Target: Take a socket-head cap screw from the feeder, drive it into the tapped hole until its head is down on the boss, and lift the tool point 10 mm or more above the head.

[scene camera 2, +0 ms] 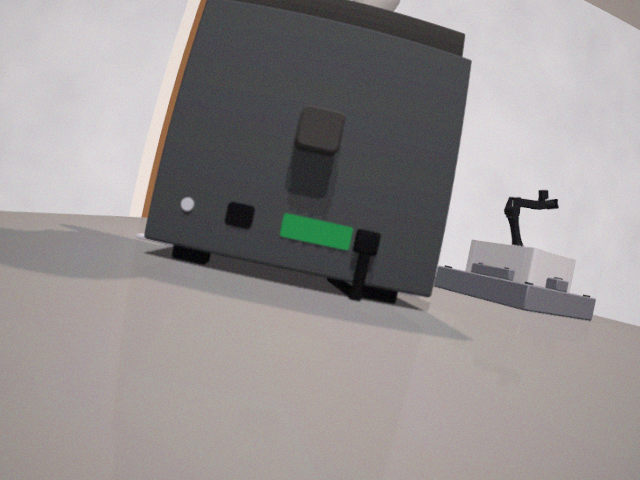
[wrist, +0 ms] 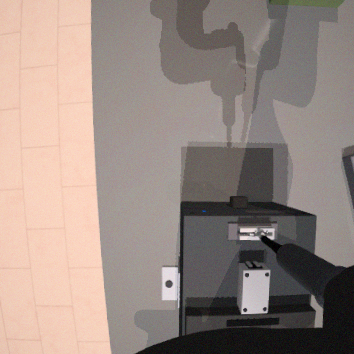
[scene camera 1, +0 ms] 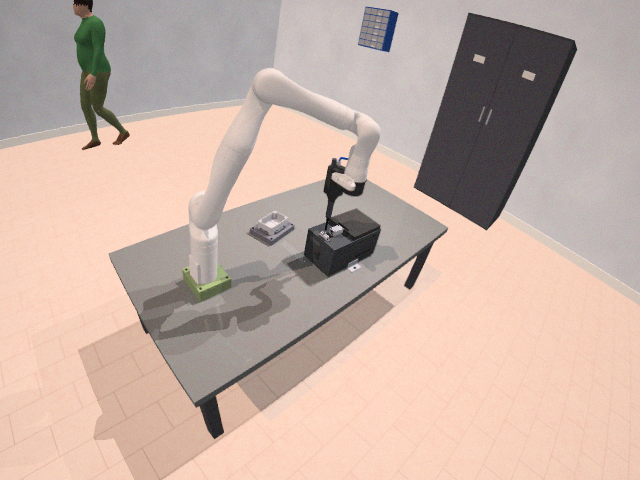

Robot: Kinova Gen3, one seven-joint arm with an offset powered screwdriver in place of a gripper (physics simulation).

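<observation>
My screwdriver [scene camera 1: 328,206] [wrist: 300,260] points down at the feeder [scene camera 1: 338,260] [scene camera 2: 248,129] [wrist: 210,260], a dark box on the table. Its thin bit ends at the small bright pick-up plate [wrist: 247,233] on the feeder's top. Whether the bit touches a screw there, or carries one, is too small to tell. The screwdriver does not show in scene camera 2. A light open housing [scene camera 1: 266,225] [scene camera 2: 498,258] sits on a grey fixture plate [scene camera 1: 269,239] [scene camera 2: 558,304], apart from the feeder and toward the arm base. The tapped hole and its boss cannot be made out.
A light block [scene camera 1: 336,230] [wrist: 255,292] stands on the feeder beside the bit. A small bracket [scene camera 1: 354,267] [wrist: 169,295] is at the feeder's side. The green base [scene camera 1: 214,286] carries the arm. A black jointed shape [scene camera 2: 516,206] shows above the housing. A person [scene camera 1: 93,46] walks beyond the table.
</observation>
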